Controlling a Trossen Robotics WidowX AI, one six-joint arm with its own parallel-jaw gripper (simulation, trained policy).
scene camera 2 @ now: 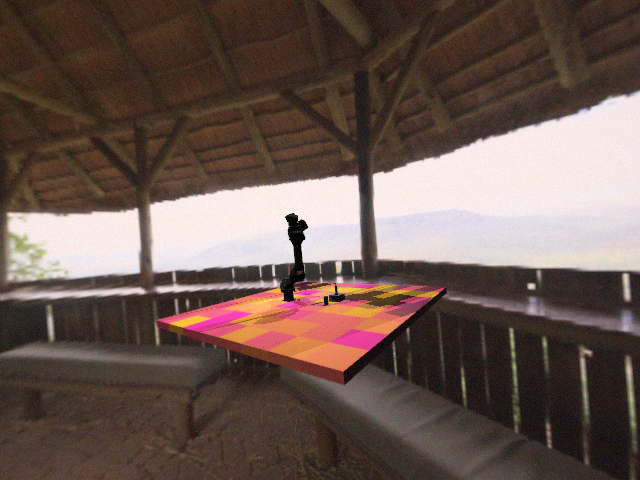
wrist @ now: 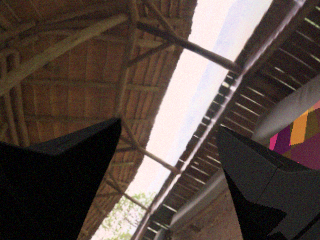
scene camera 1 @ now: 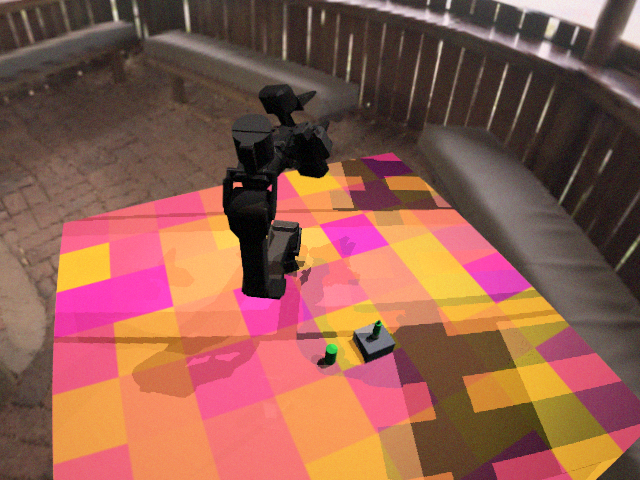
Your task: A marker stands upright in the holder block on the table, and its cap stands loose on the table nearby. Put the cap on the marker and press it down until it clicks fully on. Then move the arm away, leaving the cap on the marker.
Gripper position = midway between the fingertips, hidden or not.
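Observation:
My gripper (scene camera 1: 321, 106), (wrist: 169, 128), visible.

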